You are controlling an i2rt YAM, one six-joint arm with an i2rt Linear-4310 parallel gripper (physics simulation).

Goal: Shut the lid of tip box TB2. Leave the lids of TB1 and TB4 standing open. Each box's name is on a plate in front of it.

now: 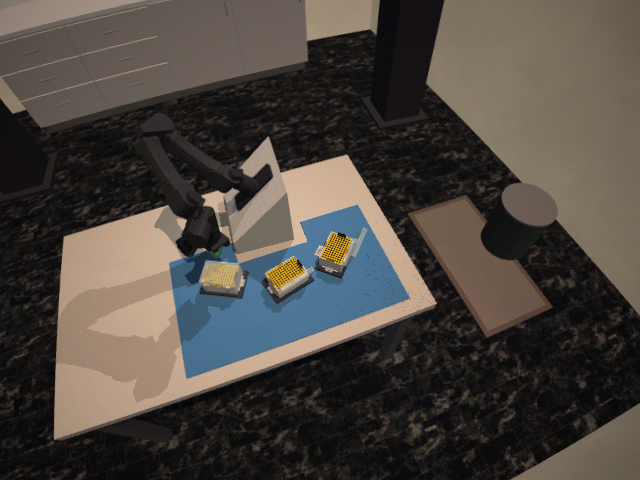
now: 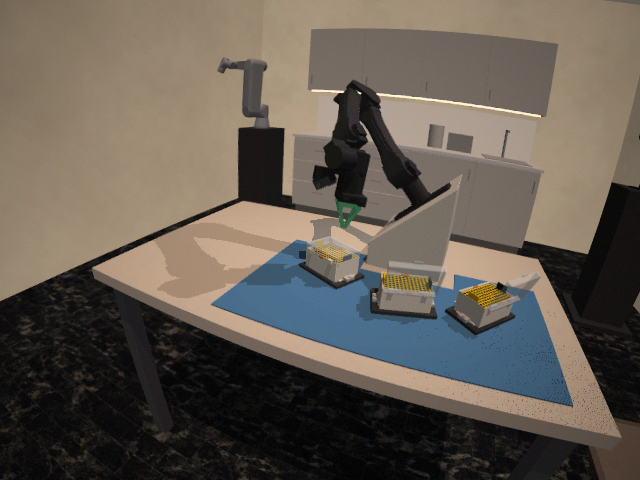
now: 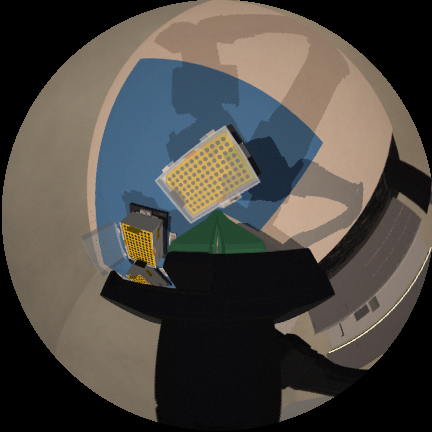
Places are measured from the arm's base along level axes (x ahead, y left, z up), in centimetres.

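Where they show: gripper, fingertip midpoint: (image 1: 217, 257) (image 2: 343, 227) (image 3: 216, 214); arm's base, origin of the base link: (image 1: 254, 188) (image 2: 423, 203).
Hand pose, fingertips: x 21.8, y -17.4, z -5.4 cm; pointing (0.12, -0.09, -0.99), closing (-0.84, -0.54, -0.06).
Each offset is from my fingertips to the centre of the thing. "pt": to the spot under its first point. Level surfaces: height alone.
Three tip boxes with yellow tips stand on dark bases; I cannot read their name plates. On the left box @(dx +2.0, dy -0.8, dz -8.5 cm) (image 1: 222, 276) (image 2: 331, 262) (image 3: 207, 175) the clear lid lies over the tips; whether it is fully seated is hard to tell. The middle box @(dx +9.2, dy +20.7, dz -5.9 cm) (image 1: 286, 276) (image 2: 405, 297) (image 3: 141, 242) has its clear lid @(pt dx +17.6, dy +23.2, dz +1.7 cm) (image 2: 416, 269) (image 3: 104, 248) standing open. The right box @(dx +4.6, dy +40.2, dz -5.9 cm) (image 1: 336, 252) (image 2: 483, 305) (image 3: 142, 277) has its lid @(dx +8.8, dy +45.3, dz -1.9 cm) (image 1: 360, 241) (image 2: 523, 285) open and tilted outward. My gripper (image 1: 217, 255) (image 2: 344, 224) (image 3: 216, 214), with green fingers, is shut and empty, above the left box's back side and apart from it.
The boxes stand on a blue mat @(dz -12.4 cm) (image 1: 289, 325) (image 2: 361, 330) (image 3: 135, 100) on a pale table @(dz -12.7 cm) (image 1: 103, 258) (image 2: 196, 258). A slanted white stand (image 1: 263, 217) (image 2: 429, 232) carrying the arm's base rises behind the boxes. A dark green bin (image 1: 509, 237) stands on the floor at the right.
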